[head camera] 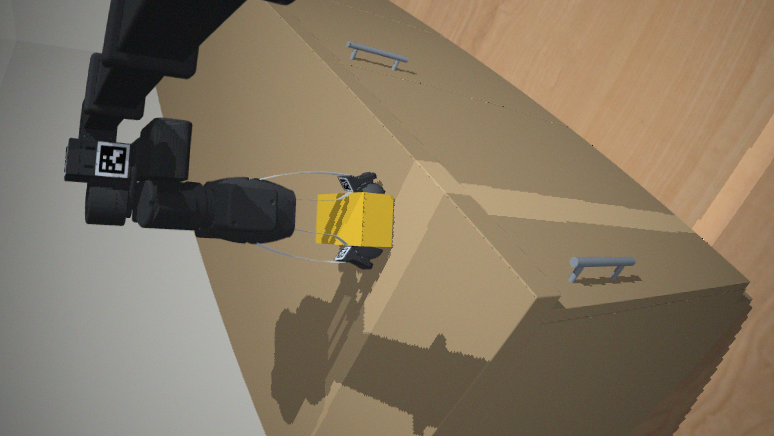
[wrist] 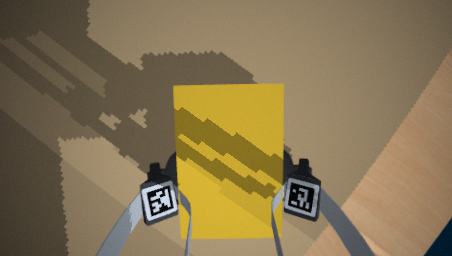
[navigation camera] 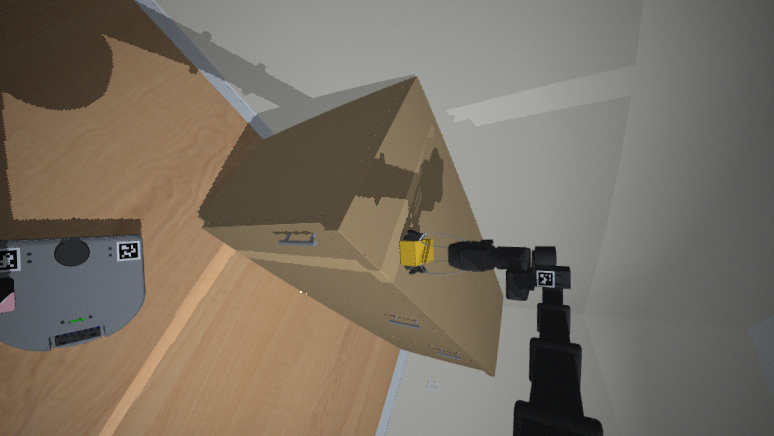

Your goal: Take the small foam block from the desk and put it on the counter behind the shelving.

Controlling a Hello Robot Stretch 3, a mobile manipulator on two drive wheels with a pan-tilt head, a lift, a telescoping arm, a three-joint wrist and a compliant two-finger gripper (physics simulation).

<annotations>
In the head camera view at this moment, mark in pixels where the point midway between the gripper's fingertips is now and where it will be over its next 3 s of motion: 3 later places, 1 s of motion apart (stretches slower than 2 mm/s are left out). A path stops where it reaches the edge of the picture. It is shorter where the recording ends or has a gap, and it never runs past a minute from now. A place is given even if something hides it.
My gripper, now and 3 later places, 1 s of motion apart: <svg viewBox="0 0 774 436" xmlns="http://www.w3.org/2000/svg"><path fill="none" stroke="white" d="M379 221L364 218L255 216L163 213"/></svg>
</annotations>
